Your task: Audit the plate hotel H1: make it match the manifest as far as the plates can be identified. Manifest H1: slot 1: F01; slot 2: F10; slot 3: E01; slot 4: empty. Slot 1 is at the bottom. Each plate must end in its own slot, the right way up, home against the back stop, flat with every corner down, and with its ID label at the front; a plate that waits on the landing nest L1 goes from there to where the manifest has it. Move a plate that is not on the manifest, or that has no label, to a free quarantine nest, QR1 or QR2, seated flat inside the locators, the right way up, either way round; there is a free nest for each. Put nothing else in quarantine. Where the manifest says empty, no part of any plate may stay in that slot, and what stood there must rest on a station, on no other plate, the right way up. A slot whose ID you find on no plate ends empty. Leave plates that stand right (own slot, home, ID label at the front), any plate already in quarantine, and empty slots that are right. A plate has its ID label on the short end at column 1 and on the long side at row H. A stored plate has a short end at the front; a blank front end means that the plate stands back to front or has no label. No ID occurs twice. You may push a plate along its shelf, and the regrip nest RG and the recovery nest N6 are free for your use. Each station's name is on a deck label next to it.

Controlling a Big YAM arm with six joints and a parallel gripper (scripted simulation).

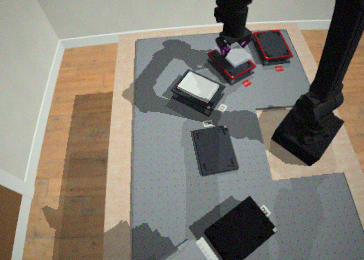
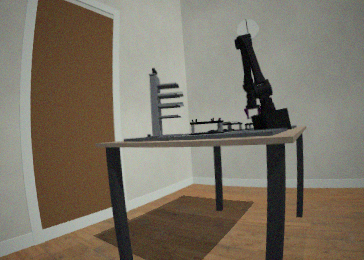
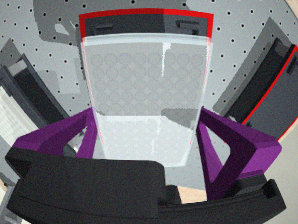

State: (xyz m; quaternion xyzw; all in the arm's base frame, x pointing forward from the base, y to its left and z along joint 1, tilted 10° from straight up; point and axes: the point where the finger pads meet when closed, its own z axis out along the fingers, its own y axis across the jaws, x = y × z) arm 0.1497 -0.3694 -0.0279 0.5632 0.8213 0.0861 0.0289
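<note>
Right now my hand is 50 mm above the red-edged nest. Round my hand: pale plate right at my hand; red-framed nest 200 mm behind, 50 mm to the right, 50 mm below; L1 label 190 mm to the left, 90 mm below, 90 mm ahead.
</note>
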